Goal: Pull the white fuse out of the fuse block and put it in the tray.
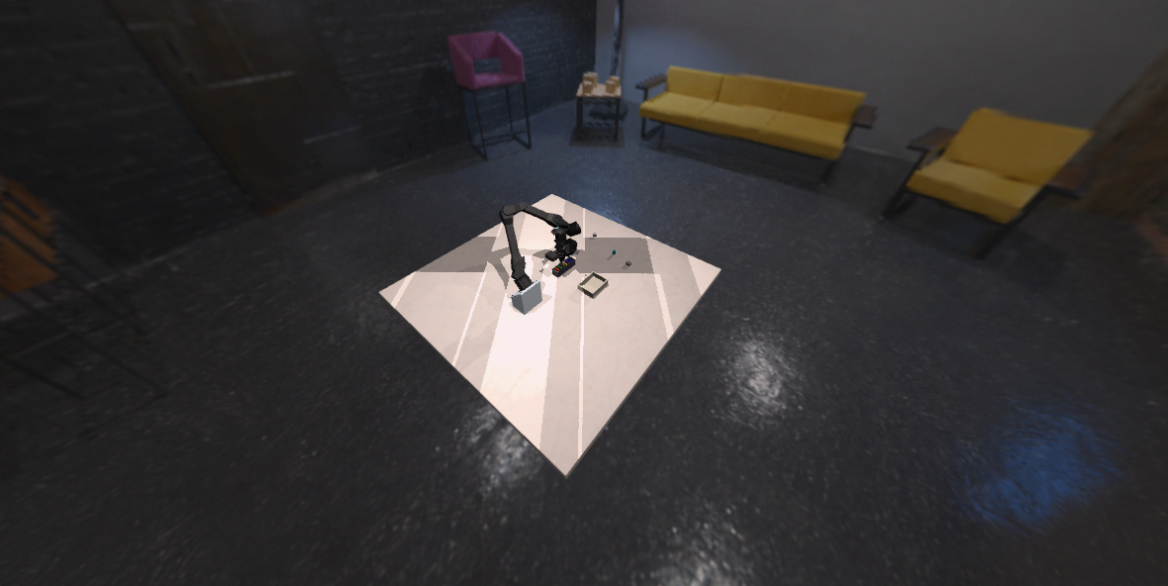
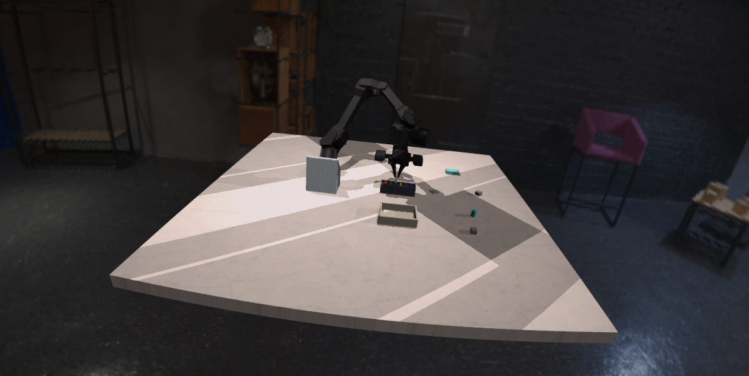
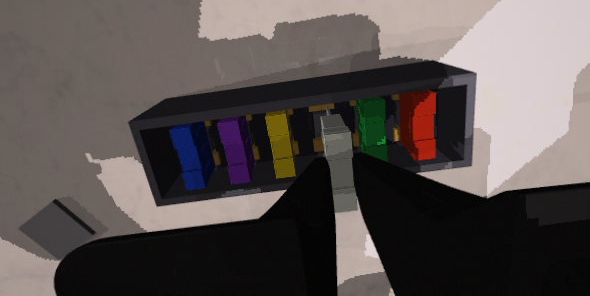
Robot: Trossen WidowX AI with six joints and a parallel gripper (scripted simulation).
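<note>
The green fuse lies 2 cm behind my gripper tip and 4 cm below it. Round my gripper tip: white fuse: 1 cm below; then red fuse: 4 cm behind, 1 cm to the left, 4 cm below; then yellow fuse: 2 cm ahead, 4 cm below.
</note>
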